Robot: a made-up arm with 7 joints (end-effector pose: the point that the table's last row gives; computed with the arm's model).
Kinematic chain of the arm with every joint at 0, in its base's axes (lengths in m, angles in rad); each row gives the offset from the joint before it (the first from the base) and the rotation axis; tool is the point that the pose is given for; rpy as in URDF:
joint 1: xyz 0 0 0.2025 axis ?
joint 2: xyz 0 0 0 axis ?
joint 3: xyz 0 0 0.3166 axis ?
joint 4: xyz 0.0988 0 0 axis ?
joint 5: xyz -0.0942 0 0.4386 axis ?
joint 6: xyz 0 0 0 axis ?
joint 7: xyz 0.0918 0 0 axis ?
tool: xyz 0 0 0 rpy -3.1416 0 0
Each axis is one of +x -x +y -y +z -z.
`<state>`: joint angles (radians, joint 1 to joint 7).
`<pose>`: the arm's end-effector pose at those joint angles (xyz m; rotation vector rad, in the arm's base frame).
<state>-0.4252 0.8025 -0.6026 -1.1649 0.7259 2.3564 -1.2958</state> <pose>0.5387 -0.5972 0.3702 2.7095 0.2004 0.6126</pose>
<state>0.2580 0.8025 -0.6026 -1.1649 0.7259 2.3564 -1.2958</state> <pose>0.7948 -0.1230 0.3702 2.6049 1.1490 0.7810</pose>
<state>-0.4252 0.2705 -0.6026 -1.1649 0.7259 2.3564 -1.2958</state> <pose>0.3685 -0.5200 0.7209 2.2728 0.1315 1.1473</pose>
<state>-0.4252 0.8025 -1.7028 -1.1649 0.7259 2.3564 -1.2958</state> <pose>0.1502 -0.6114 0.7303 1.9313 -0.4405 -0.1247</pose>
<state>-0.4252 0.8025 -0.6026 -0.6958 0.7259 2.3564 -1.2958</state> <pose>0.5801 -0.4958 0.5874 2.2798 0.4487 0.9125</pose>
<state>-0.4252 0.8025 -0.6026 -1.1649 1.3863 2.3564 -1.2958</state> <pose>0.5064 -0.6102 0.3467 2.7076 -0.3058 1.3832</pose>
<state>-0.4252 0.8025 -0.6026 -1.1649 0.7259 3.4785 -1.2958</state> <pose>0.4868 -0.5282 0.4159 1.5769 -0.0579 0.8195</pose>
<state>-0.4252 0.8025 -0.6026 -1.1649 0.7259 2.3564 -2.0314</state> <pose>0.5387 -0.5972 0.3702 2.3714 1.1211 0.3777</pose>
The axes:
joint 1: +z
joint 2: +y
joint 3: +z
joint 4: -y
joint 5: +z
joint 6: -y
joint 7: -z

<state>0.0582 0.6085 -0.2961 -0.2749 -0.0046 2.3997 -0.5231</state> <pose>0.5439 0.0089 0.8505 1.8492 0.4707 1.6667</pose>
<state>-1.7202 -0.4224 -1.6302 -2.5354 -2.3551 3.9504 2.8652</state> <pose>-0.3505 0.0468 0.2478 0.7274 2.5922 -1.3931</pose>
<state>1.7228 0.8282 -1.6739 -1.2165 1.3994 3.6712 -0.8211</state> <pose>0.3649 0.3852 0.6667 1.2123 0.0726 2.7833</pose>
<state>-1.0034 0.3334 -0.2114 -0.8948 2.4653 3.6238 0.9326</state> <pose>0.1802 -0.5271 0.6377 1.2797 1.0822 -0.9728</pose>
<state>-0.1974 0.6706 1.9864 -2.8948 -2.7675 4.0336 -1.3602</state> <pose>-0.0642 0.2167 0.2485 2.3698 -0.0995 -0.9057</pose>
